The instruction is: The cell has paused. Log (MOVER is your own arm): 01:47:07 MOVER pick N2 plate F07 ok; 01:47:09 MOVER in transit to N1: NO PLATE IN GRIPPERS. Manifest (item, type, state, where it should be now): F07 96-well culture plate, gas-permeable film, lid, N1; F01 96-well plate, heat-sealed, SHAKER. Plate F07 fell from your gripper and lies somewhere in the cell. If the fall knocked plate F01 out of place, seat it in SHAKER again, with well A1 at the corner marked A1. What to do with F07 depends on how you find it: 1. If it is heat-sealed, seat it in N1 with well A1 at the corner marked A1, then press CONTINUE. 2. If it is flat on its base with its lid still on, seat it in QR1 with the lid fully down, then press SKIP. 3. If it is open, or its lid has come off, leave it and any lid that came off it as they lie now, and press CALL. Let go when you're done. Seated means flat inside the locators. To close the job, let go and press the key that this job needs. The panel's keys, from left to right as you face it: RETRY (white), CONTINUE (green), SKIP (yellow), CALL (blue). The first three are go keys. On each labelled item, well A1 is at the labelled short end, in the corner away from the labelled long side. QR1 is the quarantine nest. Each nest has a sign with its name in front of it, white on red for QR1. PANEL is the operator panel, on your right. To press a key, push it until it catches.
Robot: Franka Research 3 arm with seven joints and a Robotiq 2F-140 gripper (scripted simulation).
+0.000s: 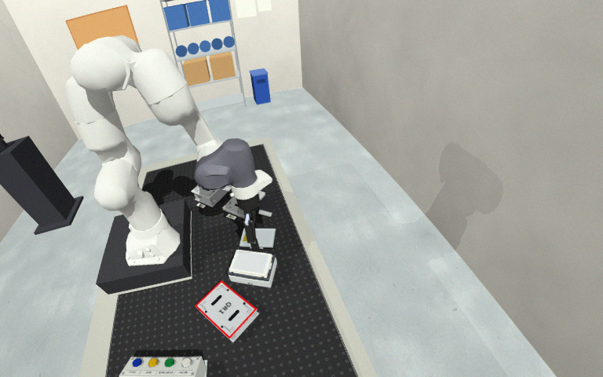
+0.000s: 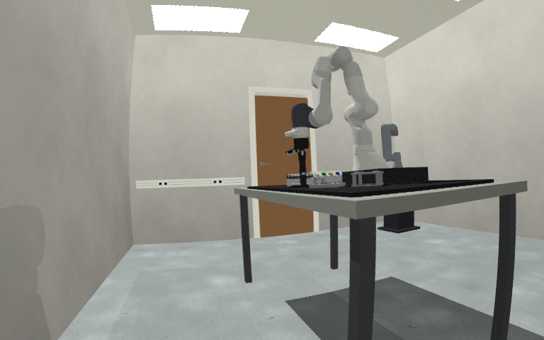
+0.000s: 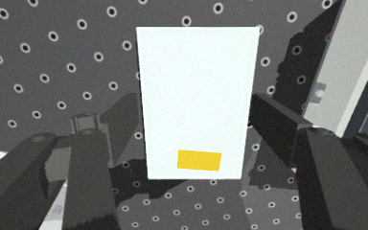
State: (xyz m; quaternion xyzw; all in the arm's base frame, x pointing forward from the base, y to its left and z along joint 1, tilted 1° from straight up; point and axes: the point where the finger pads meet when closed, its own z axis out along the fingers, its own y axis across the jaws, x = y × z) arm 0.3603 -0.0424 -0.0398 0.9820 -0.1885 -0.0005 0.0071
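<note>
My hand is 1 cm above the pale flat rectangular piece. Round my hand: white 96-well plate: 5 cm behind, 14 cm to the right, 3 cm above; white retry key: 29 cm behind, 41 cm to the right, 4 cm above; green continue key: 34 cm behind, 40 cm to the right, 4 cm above.
</note>
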